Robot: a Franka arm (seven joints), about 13 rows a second.
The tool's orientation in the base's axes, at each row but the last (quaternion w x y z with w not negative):
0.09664, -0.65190, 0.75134, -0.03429
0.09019, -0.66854, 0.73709, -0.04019
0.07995, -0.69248, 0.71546, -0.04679
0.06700, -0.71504, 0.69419, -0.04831
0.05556, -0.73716, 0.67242, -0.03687
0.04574, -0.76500, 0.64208, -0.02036
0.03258, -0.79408, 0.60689, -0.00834
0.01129, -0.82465, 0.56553, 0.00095
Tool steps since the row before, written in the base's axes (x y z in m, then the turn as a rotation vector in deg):
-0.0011, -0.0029, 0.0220, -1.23, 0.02, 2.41
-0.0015, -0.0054, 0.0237, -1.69, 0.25, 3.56
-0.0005, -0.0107, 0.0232, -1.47, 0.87, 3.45
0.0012, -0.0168, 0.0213, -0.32, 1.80, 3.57
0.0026, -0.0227, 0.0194, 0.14, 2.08, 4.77
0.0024, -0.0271, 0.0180, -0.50, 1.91, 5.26
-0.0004, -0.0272, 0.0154, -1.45, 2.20, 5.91
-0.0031, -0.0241, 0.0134, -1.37, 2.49, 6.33
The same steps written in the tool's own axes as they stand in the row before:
0.0008, -0.0033, -0.0220, -0.10, 0.77, -2.59
0.0036, -0.0034, -0.0238, -0.38, 1.04, -3.79
0.0095, -0.0040, -0.0234, -1.00, 0.86, -3.62
0.0163, -0.0042, -0.0213, -1.89, -0.31, -3.52
0.0224, -0.0031, -0.0196, -2.15, -0.95, -4.64
0.0266, 0.0006, -0.0189, -2.11, -0.34, -5.19
0.0257, 0.0065, -0.0165, -2.66, 0.46, -5.88
0.0212, 0.0113, -0.0139, -2.91, 0.27, -6.29

